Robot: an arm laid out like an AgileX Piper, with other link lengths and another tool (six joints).
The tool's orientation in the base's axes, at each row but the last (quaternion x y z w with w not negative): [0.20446, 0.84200, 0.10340, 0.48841]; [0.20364, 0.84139, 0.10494, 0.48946]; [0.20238, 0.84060, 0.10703, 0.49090]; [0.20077, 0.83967, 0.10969, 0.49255]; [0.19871, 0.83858, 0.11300, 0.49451]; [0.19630, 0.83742, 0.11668, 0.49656]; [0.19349, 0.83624, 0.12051, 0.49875]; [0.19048, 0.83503, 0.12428, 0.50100]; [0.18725, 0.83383, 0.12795, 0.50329]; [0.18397, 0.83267, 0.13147, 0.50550]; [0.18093, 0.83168, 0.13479, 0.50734]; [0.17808, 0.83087, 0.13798, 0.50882]
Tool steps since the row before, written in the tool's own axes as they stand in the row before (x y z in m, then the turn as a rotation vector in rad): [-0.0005, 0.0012, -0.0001, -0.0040, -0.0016, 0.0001]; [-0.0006, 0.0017, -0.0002, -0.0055, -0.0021, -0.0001]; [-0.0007, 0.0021, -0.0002, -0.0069, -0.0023, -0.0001]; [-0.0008, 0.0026, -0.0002, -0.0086, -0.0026, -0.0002]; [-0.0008, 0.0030, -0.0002, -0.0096, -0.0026, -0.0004]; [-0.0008, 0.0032, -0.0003, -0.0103, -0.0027, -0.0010]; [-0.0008, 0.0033, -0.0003, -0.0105, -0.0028, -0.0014]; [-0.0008, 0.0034, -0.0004, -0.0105, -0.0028, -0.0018]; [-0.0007, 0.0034, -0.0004, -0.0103, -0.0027, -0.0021]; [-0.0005, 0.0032, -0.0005, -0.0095, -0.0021, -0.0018]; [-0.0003, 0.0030, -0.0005, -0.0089, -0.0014, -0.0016]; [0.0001, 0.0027, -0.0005, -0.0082, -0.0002, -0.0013]
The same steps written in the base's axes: [0.0004, 0.0009, 0.0009, 0.0015, -0.0032, 0.0025]; [0.0005, 0.0013, 0.0012, 0.0018, -0.0043, 0.0036]; [0.0006, 0.0016, 0.0014, 0.0024, -0.0051, 0.0046]; [0.0008, 0.0020, 0.0017, 0.0030, -0.0062, 0.0058]; [0.0008, 0.0023, 0.0019, 0.0032, -0.0066, 0.0067]; [0.0008, 0.0025, 0.0020, 0.0030, -0.0070, 0.0075]; [0.0007, 0.0026, 0.0021, 0.0027, -0.0072, 0.0078]; [0.0006, 0.0027, 0.0022, 0.0023, -0.0072, 0.0080]; [0.0006, 0.0027, 0.0021, 0.0020, -0.0070, 0.0080]; [0.0003, 0.0026, 0.0019, 0.0020, -0.0061, 0.0075]; [0.0002, 0.0025, 0.0017, 0.0021, -0.0052, 0.0072]; [-0.0001, 0.0024, 0.0013, 0.0022, -0.0038, 0.0070]
